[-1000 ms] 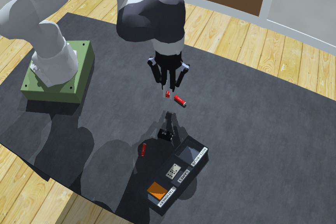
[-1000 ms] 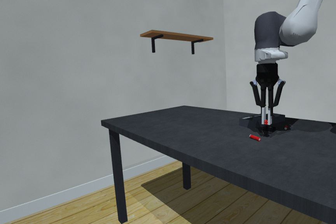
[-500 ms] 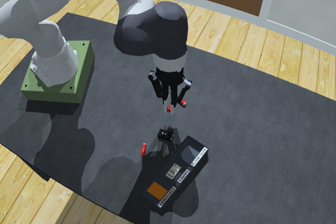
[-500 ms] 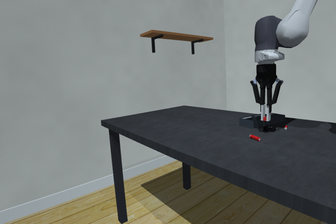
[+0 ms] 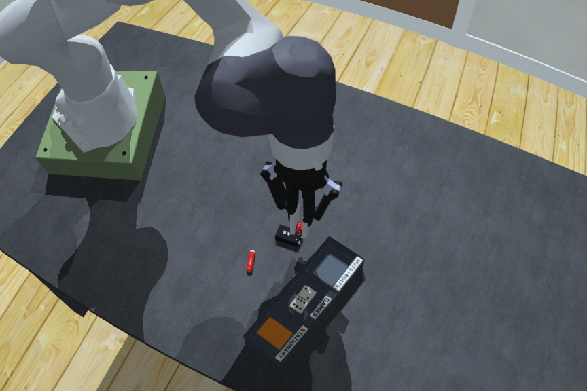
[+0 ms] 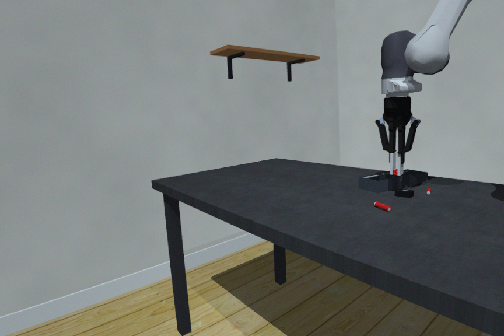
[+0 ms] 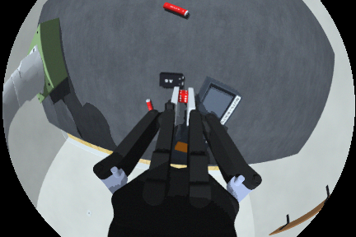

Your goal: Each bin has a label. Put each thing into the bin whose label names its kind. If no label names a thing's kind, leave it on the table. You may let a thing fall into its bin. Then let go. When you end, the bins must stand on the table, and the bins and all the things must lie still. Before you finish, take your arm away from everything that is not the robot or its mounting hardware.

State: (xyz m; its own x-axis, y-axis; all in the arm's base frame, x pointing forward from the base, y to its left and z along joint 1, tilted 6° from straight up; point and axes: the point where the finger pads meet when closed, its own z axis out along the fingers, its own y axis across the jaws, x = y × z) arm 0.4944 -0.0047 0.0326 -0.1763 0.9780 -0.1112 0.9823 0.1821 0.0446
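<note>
My hand is 10 cm to the left of the bin tray, 8 cm above it and 7 cm short of it. The rest, counted from my hand: red die 3 cm below; then black 9V battery 9 cm below, 2 cm behind; then white domino 10 cm to the right, 8 cm below, 6 cm ahead.
</note>
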